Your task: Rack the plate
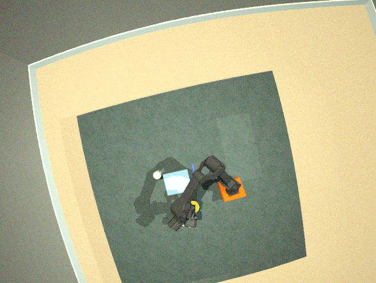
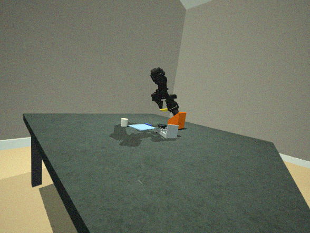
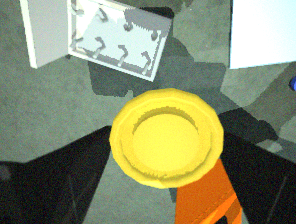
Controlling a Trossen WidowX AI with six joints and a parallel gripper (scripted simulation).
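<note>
The dish rack lies 12 cm below my gripper tip, 7 cm to the left of it and 6 cm ahead of it. Round my gripper tip: yellow plate (1 cm above); then light blue mat (14 cm below, 13 cm to the right, 5 cm ahead); then small white cup (21 cm to the right, 15 cm ahead, 12 cm below).
</note>
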